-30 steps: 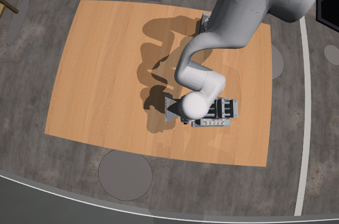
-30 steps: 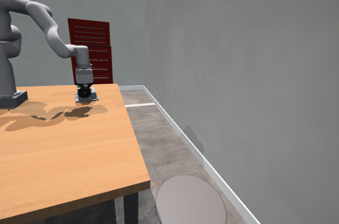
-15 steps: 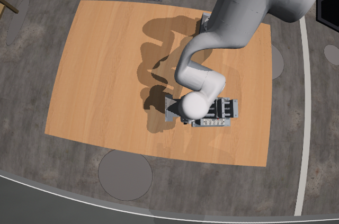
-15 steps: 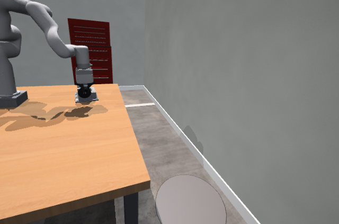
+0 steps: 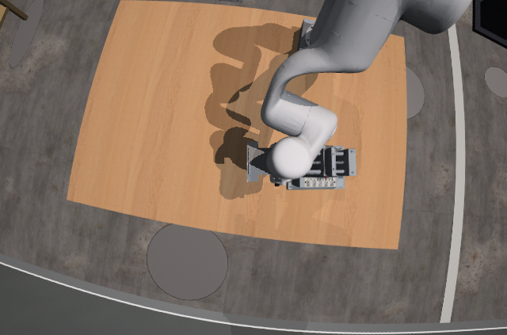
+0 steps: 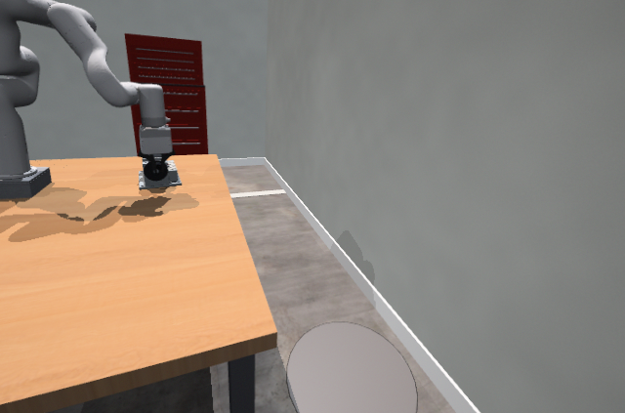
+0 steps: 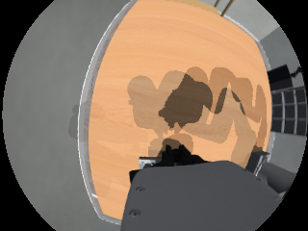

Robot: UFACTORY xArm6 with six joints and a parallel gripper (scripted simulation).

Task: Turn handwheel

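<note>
Now: the black handwheel 2 cm to the left of my hand, 1 cm below it and 1 cm behind it. The rest, counted from my hand: stop: 16 cm to the left, 5 cm behind, 1 cm below.
</note>
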